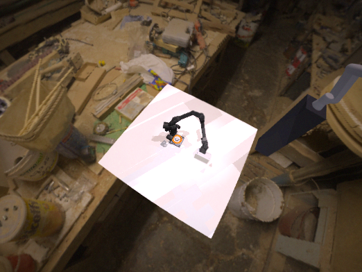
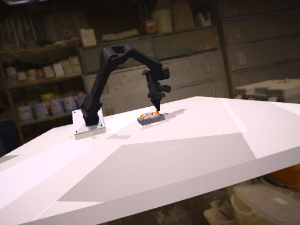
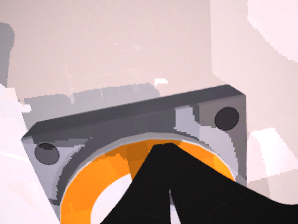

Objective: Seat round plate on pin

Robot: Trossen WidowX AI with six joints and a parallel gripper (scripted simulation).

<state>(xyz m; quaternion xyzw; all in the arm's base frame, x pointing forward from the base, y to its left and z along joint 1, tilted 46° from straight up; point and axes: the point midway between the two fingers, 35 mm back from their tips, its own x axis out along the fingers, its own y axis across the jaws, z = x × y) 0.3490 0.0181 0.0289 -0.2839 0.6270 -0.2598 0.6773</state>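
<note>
Right now the plate is 3 cm behind my gripper tip, 1 cm to the left of it and 1 cm below it. The rest, counted from my gripper tip: base: 5 cm behind, 2 cm below, 1 cm to the left.
</note>
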